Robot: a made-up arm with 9 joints.
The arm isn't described. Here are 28 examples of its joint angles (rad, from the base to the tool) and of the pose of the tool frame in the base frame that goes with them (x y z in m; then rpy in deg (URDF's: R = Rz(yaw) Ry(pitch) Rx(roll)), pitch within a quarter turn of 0, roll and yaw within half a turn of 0).
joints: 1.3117 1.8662 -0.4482 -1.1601 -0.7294 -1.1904 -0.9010 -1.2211 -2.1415
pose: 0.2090 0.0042 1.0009 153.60 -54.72 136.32
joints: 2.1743 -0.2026 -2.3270 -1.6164 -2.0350 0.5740 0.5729 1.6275 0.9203
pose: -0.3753 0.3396 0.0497 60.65 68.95 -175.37
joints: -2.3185 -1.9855 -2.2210 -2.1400 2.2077 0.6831 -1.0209 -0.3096 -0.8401
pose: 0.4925 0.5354 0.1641 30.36 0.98 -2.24
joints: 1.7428 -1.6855 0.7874 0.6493 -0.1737 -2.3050 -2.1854 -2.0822 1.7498
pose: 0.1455 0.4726 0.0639 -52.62 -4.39 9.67
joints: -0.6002 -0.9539 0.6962 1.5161 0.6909 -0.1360 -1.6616 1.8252 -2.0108
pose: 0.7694 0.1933 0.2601 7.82 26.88 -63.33
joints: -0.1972 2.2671 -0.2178 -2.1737 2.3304 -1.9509 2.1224 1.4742 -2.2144
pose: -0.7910 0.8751 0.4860 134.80 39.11 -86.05
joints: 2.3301 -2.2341 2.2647 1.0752 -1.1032 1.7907 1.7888 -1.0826 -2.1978
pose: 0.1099 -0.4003 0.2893 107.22 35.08 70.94
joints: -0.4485 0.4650 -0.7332 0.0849 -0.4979 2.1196 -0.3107 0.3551 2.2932
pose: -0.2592 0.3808 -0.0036 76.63 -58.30 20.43
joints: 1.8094 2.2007 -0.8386 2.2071 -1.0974 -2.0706 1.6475 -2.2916 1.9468
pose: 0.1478 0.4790 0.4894 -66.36 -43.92 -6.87
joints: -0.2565 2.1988 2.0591 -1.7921 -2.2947 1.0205 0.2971 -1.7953 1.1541
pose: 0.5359 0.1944 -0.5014 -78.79 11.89 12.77
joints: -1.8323 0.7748 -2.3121 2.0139 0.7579 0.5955 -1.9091 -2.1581 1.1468
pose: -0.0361 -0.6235 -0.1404 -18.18 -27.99 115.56
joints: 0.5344 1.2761 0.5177 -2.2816 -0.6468 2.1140 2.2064 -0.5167 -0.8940
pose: 0.2690 0.7810 0.4996 -10.14 -22.77 -3.08
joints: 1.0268 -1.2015 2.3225 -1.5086 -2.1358 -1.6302 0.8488 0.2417 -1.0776
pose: -0.3723 0.4004 -0.1595 82.51 -48.98 -119.86
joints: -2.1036 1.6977 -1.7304 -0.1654 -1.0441 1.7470 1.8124 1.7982 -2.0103
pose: 0.4707 -0.3186 -0.1937 -83.84 73.50 160.35
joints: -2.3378 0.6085 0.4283 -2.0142 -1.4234 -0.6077 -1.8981 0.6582 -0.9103
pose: 0.5293 -0.5348 -0.4740 38.22 28.19 -27.40
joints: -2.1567 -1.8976 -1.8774 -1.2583 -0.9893 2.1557 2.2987 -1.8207 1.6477
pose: 0.4945 0.0205 -0.1734 -139.12 -30.15 145.05
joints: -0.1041 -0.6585 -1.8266 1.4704 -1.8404 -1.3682 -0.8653 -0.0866 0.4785
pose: 0.4918 0.2983 0.1791 -41.98 20.75 -113.84
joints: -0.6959 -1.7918 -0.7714 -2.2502 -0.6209 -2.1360 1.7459 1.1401 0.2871
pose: 0.0722 0.8980 -0.5537 -71.22 -2.02 122.79
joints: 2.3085 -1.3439 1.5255 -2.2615 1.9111 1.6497 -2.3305 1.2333 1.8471
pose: -0.3855 0.0284 0.0443 -133.21 -33.84 -167.88
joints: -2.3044 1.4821 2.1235 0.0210 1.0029 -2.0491 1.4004 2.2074 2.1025
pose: 0.5917 0.4168 -0.3673 3.04 -34.82 -26.34
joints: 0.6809 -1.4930 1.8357 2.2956 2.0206 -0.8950 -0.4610 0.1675 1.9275
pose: 0.0136 0.1051 0.5542 -6.38 16.93 69.08
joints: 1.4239 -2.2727 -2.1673 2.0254 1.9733 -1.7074 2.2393 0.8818 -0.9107
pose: -0.3764 -0.0304 -0.2989 -121.80 -18.62 101.92
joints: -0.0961 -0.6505 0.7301 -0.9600 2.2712 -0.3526 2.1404 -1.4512 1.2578
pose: -0.3804 0.5260 -0.1518 -5.42 38.28 171.51
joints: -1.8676 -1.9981 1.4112 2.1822 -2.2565 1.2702 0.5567 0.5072 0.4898
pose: -0.3795 0.5034 -0.5331 173.98 24.67 -169.87
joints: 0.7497 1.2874 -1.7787 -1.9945 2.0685 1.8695 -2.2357 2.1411 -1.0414
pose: -0.3145 0.0749 0.3561 90.82 6.02 16.77
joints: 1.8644 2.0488 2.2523 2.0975 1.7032 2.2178 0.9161 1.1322 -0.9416
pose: 0.0881 -0.1593 0.6168 102.22 -50.19 46.33
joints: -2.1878 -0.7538 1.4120 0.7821 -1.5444 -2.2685 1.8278 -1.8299 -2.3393
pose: 0.0946 -0.1512 0.3295 172.76 -38.08 -65.84
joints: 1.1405 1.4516 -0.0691 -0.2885 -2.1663 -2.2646 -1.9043 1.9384 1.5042
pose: 0.4294 -0.2967 0.6005 97.27 -59.55 -176.31
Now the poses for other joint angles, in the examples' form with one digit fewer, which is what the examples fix.
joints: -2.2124 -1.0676 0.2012 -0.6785 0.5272 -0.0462 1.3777 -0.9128 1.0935
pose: -0.026 -0.861 -0.290 -2.8 43.0 -128.1
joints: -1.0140 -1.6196 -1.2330 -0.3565 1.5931 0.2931 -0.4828 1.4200 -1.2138
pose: 0.246 0.115 -0.149 113.2 29.0 -153.4
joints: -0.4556 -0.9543 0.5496 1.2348 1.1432 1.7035 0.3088 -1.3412 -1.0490
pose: 0.112 0.109 0.207 104.8 3.0 -19.6
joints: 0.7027 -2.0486 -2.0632 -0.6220 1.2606 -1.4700 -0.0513 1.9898 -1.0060
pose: 0.997 0.190 -0.020 124.8 64.8 94.5
